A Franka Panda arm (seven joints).
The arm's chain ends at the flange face. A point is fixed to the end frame.
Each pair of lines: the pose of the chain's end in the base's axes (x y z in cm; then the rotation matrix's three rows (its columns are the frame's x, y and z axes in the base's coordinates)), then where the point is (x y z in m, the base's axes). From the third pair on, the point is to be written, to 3 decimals.
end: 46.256, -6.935, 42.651; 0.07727, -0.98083, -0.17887; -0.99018, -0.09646, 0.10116; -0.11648, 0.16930, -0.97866
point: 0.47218 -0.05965 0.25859
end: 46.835, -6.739, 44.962; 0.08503, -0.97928, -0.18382; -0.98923, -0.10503, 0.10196; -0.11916, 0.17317, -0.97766
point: 0.47718 -0.05722 0.28168
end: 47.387, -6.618, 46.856; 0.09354, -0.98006, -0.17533; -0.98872, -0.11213, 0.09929; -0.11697, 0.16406, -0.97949
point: 0.484 -0.056 0.301
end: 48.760, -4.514, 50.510; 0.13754, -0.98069, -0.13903; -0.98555, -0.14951, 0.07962; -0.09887, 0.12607, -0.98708
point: 0.504 -0.037 0.338
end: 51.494, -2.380, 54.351; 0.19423, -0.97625, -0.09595; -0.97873, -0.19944, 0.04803; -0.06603, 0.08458, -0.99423
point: 0.539 -0.019 0.377
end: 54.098, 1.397, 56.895; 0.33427, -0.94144, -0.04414; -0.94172, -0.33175, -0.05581; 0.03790, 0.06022, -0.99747
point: 0.574 0.008 0.404
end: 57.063, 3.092, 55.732; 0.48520, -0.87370, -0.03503; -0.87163, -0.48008, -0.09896; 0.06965, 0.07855, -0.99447
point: 0.604 0.024 0.392
